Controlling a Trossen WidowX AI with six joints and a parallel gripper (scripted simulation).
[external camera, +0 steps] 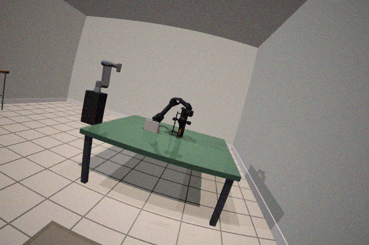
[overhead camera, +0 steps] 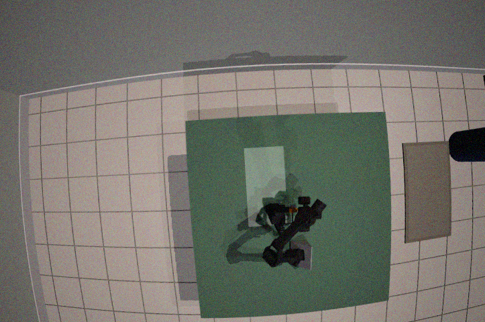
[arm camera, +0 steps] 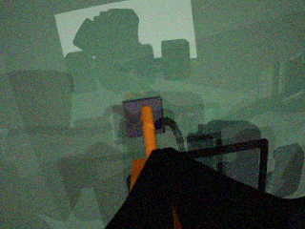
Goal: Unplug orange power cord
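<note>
The orange plug is 60 mm to the left of my gripper tip, 10 mm below it and 10 mm ahead of it.
</note>
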